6 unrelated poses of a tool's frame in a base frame.
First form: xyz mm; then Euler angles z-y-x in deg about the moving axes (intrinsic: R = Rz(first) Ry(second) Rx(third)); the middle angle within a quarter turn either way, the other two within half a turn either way.
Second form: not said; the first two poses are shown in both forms.
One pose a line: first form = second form
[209 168 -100 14.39 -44.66 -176.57] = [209 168 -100 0.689 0.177 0.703 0.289 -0.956 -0.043]
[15 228 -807 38.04 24.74 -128.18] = [15 228 -807 0.715 0.560 -0.419 0.122 -0.690 -0.714]
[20 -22 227 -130.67 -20.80 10.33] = [20 -22 227 -0.609 -0.709 0.355 0.788 -0.593 0.168]
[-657 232 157 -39.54 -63.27 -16.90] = [-657 232 157 0.347 -0.286 0.893 0.809 0.573 -0.131]
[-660 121 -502 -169.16 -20.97 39.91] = [-660 121 -502 -0.917 -0.176 0.358 0.370 -0.710 0.599]
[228 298 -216 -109.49 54.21 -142.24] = [228 298 -216 -0.195 -0.551 -0.811 -0.580 0.732 -0.358]
